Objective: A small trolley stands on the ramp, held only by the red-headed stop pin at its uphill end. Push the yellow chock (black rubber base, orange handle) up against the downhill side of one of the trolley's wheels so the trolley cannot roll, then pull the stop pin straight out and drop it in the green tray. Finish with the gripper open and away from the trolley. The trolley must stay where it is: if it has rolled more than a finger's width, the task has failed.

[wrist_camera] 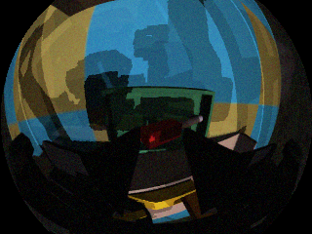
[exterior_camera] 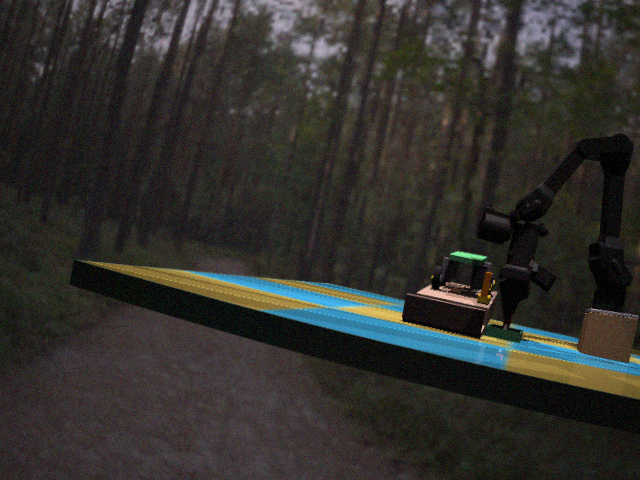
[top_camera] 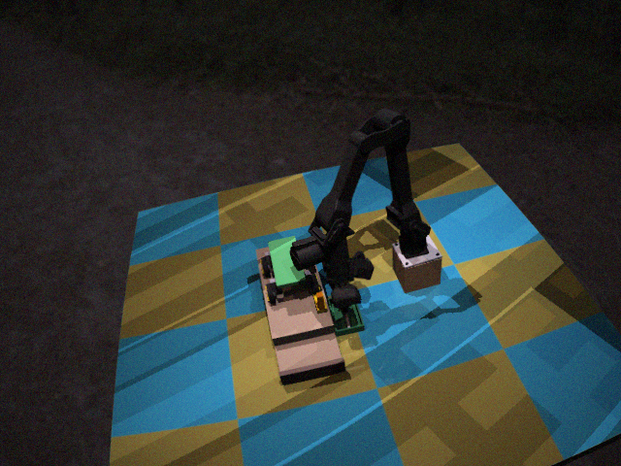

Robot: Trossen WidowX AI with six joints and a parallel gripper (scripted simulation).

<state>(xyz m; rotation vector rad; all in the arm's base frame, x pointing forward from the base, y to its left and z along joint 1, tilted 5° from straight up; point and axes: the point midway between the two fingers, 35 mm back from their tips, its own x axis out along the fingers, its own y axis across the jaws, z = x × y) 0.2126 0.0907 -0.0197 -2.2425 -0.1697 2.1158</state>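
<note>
The green tray is 4 cm below my gripper tip. From my gripper tip the other things lie so: red-headed stop pin (2 cm to the left, 1 cm below); then yellow chock (6 cm ahead, 5 cm above); then trolley (12 cm ahead, 8 cm to the right, 8 cm above).
</note>
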